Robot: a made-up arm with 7 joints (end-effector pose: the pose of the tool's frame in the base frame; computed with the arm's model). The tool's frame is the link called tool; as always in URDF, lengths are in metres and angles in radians. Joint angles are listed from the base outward.
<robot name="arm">
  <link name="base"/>
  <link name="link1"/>
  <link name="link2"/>
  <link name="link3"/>
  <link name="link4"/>
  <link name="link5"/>
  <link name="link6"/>
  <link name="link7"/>
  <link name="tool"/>
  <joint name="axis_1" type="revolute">
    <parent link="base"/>
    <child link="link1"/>
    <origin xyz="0 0 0.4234" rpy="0 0 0"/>
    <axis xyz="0 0 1"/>
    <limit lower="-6.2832" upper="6.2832" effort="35" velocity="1.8"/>
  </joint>
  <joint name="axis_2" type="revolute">
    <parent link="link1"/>
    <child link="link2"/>
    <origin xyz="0 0 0" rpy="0 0 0"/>
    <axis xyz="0 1 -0.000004"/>
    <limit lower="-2.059" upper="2.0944" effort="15" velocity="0.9"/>
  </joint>
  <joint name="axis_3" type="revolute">
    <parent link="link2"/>
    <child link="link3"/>
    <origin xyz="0 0 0.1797" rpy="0 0 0"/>
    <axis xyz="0 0 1"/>
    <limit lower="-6.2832" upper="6.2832" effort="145" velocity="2.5"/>
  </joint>
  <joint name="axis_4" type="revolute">
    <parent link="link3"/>
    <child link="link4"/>
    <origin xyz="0.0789 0 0" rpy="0 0 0"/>
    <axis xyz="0 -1 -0.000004"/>
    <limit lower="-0.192" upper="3.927" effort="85" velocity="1.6"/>
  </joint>
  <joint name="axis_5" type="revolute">
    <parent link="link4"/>
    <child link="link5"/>
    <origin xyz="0.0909 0 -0.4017" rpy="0 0 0"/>
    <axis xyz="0 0.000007 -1"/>
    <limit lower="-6.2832" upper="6.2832" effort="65" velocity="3"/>
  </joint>
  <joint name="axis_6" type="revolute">
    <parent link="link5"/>
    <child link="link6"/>
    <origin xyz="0 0 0" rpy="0 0 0"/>
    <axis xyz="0 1 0.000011"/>
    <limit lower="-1.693" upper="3.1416" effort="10" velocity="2.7"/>
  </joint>
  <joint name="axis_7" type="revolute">
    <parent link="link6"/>
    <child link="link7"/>
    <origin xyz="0.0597 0 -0.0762" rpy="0 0 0"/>
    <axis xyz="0 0.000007 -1"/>
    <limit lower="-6.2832" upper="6.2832" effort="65" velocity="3.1"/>
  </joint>
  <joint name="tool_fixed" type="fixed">
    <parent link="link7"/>
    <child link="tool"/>
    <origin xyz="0 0 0" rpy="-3.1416 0 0"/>
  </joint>
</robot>
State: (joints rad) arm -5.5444 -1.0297 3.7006 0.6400 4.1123 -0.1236 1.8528
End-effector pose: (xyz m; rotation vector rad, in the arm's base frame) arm 0.1628 -0.2046 0.0719 -1.6768 1.8990 -0.5180
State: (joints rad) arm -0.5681 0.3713 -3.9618 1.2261 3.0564 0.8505 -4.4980
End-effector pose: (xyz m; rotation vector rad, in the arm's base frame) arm -0.0495 0.5364 0.6745 -0.2259 -1.0701 -2.4331
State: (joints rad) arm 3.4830 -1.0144 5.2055 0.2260 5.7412 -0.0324 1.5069
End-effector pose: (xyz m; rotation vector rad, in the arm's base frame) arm -0.3834 0.1524 0.4454 -1.7658 -1.3667 1.2482
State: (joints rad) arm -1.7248 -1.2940 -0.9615 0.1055 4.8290 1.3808 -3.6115
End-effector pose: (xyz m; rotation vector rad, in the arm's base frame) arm -0.2522 -0.2561 0.4128 -1.5441 -2.1684 0.2542
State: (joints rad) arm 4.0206 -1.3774 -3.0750 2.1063 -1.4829 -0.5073 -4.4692
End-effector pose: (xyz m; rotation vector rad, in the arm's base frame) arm 0.2659 0.5023 0.1253 -2.0799 -0.7995 -0.3772
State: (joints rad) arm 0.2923 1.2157 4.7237 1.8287 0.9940 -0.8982 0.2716
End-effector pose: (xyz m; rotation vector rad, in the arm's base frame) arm 0.4774 -0.3078 0.6414 0.7514 -0.2326 2.2002
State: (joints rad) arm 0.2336 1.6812 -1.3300 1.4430 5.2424 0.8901 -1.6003
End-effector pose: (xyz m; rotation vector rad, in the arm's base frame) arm 0.3081 -0.5114 0.2821 0.4955 1.3217 -2.6619
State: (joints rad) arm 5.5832 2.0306 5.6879 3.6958 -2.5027 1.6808 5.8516
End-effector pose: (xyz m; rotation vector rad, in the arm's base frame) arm 0.5016 -0.2609 0.4514 0.1176 -0.1249 -0.8355
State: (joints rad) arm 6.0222 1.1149 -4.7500 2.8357 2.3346 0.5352 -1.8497
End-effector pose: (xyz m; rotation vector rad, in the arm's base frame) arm 0.6340 -0.0142 0.7092 -0.2538 0.7523 -1.2958
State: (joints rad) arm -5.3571 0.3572 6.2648 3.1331 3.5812 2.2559 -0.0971
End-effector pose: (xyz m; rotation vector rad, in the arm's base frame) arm 0.0990 0.0661 1.0015 1.3630 -1.4307 0.6758
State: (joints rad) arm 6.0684 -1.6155 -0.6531 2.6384 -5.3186 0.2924 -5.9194
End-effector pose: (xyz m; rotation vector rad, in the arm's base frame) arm -0.6883 -0.0095 0.5498 1.1381 -0.3896 -2.2348
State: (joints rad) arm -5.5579 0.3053 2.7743 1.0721 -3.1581 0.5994 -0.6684
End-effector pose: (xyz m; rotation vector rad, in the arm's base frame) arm -0.5002 -0.1760 0.5946 -1.4881 -0.7269 2.4430
